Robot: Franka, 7 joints.
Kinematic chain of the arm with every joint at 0, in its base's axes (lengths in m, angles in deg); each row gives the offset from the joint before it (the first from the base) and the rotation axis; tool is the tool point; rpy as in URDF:
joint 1: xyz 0 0 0.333 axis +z
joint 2: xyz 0 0 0 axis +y
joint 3: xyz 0 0 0.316 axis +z
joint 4: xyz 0.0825 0 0 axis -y
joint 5: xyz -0.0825 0 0.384 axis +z
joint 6: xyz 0 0 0 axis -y
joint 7: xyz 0.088 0 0 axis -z
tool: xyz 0 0 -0.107 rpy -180 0 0
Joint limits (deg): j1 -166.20..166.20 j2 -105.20..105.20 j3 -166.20..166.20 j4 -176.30..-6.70 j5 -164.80..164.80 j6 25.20..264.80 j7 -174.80..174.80
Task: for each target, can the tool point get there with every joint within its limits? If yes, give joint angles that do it. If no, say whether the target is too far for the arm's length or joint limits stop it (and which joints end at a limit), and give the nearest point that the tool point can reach.
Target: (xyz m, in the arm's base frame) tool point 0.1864 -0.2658 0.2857
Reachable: yes | joints -32.19 8.00 -47.46 -157.61 -92.53 232.69 135.05
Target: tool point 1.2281 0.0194 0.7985
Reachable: no: too far | nearest point 0.8021 0.0127 0.6370 | short by 0.456 m
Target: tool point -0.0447 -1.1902 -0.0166
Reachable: no: too far | nearest point -0.0309 -0.8226 0.0914 | short by 0.383 m
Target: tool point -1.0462 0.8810 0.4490
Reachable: no: too far | nearest point -0.6539 0.5506 0.4055 | short by 0.515 m
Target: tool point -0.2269 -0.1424 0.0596
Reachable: yes | joints -133.34 49.49 4.82 -134.49 133.31 218.75 34.08
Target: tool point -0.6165 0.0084 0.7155
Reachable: yes | joints -6.08 -78.78 -44.02 -30.28 80.69 49.95 -26.86
